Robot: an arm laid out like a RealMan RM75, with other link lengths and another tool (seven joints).
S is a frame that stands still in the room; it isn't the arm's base.
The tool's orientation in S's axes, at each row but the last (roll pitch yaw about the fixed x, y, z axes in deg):
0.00, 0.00, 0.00
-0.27, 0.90, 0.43
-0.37, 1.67, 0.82
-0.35, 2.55, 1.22
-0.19, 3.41, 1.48
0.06, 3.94, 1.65
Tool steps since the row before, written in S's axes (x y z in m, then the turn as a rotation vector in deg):
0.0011, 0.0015, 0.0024, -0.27, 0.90, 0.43
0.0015, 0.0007, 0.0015, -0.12, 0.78, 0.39
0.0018, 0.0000, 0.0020, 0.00, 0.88, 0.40
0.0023, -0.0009, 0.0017, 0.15, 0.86, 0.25
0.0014, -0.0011, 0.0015, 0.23, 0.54, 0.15
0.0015, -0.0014, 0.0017, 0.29, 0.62, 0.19
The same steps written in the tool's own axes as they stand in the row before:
0.0011, 0.0015, 0.0024, -0.27, 0.90, 0.43
0.0015, 0.0007, 0.0015, -0.12, 0.78, 0.39
0.0017, 0.0000, 0.0021, 0.00, 0.88, 0.41
0.0022, -0.0010, 0.0018, 0.16, 0.86, 0.26
0.0013, -0.0011, 0.0016, 0.23, 0.53, 0.17
0.0013, -0.0014, 0.0018, 0.29, 0.61, 0.21

